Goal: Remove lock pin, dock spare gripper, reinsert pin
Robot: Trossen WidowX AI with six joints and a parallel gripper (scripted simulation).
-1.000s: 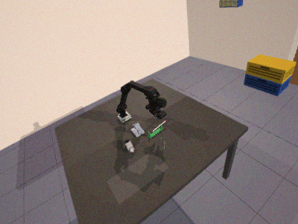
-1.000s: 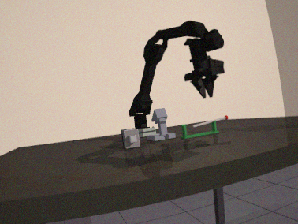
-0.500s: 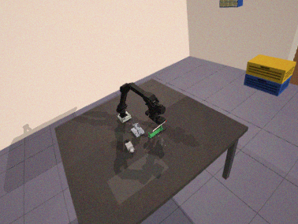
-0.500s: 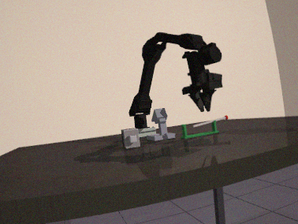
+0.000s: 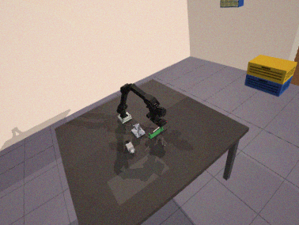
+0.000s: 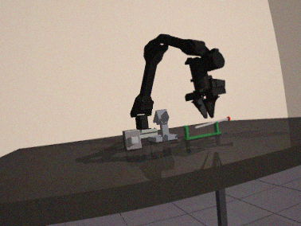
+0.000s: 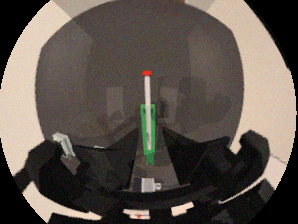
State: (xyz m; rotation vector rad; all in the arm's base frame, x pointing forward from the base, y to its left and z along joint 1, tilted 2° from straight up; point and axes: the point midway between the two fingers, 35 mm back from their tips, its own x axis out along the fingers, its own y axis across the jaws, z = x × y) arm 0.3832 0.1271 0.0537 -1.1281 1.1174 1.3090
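The green rack is 30 mm to the right of my gripper tip and 40 mm below it. The rest, counted from my gripper tip: grey mount (110 mm behind, 140 mm to the right, 10 mm below); then spare gripper (10 mm behind, 280 mm to the right, 30 mm below).
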